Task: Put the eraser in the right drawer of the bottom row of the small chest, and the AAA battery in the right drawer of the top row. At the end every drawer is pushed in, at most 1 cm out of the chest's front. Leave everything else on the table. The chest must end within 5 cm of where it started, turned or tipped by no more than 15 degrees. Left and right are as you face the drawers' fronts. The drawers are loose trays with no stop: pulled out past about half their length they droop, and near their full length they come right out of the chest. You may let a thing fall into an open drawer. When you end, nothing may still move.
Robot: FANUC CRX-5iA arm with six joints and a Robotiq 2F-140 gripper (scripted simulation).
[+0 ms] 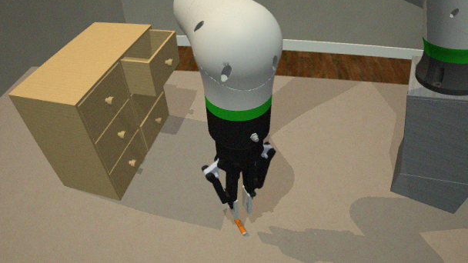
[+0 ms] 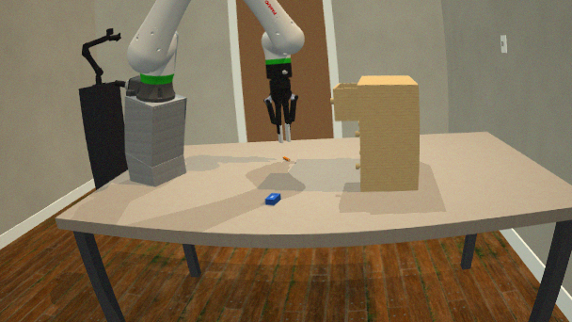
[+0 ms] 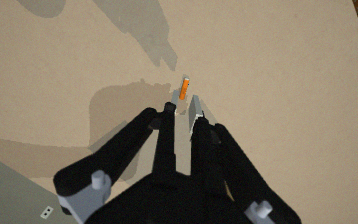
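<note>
My gripper is now 10 cm above the orange AAA battery. Also, from my hand: white eraser 41 cm ahead, 21 cm to the right, 9 cm below; small blue block 4 cm ahead, 39 cm to the right, 9 cm below.
</note>
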